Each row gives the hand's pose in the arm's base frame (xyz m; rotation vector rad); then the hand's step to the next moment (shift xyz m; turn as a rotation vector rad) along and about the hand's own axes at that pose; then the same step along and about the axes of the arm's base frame.
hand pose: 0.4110 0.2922 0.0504 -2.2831 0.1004 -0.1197
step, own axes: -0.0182 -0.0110 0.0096 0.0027 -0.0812 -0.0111
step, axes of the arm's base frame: -0.0165 0.0164 0.0011 0.0040 0.0445 0.0687
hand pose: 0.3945 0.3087 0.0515 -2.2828 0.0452 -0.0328
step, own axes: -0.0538 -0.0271 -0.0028 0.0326 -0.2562 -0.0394
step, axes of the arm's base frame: -0.0533 0.0179 0.0219 0.0366 0.1362 0.2199
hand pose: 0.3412 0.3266 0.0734 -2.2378 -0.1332 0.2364
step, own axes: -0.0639 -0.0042 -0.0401 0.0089 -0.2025 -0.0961
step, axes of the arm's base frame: -0.0538 -0.0391 0.0358 0.0265 0.0553 0.2158
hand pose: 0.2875 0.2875 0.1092 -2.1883 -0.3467 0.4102
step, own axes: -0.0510 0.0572 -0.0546 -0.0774 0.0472 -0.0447
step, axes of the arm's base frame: -0.0182 -0.0922 -0.0056 -0.0472 -0.0894 0.0011
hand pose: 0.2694 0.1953 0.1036 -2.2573 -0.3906 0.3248
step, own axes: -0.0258 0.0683 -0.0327 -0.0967 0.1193 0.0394
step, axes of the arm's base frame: -0.0003 -0.0749 -0.0280 -0.0822 -0.0850 -0.1056
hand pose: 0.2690 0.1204 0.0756 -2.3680 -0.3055 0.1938
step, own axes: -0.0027 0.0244 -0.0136 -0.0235 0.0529 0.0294
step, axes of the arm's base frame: 0.0045 -0.0269 -0.0068 -0.0205 -0.0246 -0.0565
